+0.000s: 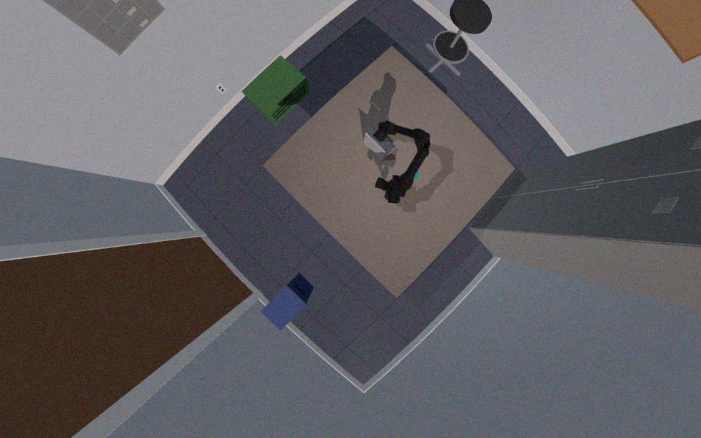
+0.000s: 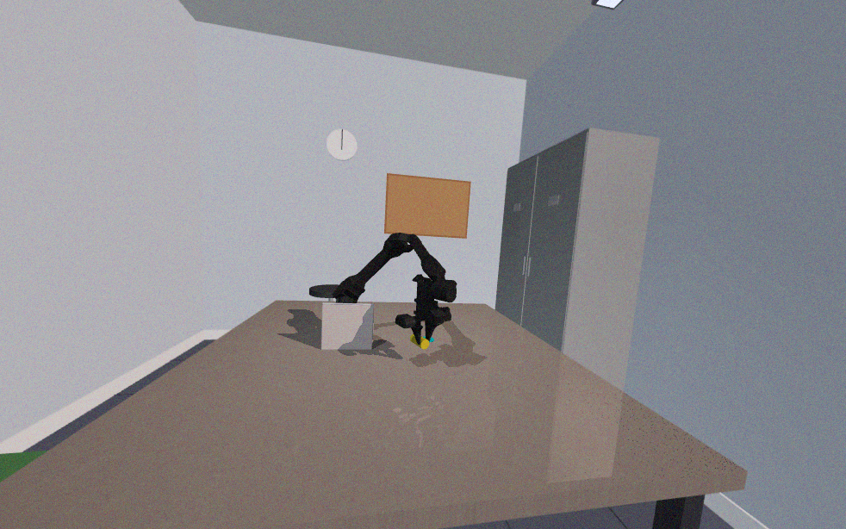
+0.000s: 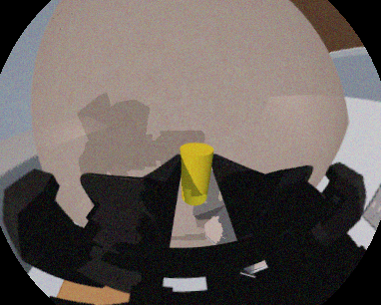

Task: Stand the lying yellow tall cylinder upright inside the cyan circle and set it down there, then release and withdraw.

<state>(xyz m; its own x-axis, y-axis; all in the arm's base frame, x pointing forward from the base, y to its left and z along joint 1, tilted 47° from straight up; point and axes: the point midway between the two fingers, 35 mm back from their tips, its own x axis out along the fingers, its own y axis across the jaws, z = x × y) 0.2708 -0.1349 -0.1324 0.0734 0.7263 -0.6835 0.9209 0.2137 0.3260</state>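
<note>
Now: the cyan circle 6 cm ahead of my gripper tip, 21 cm to the left of it and 7 cm below it. Also, from my gripper tip: yellow tall cylinder: 1 cm behind, 2 cm to the left.
</note>
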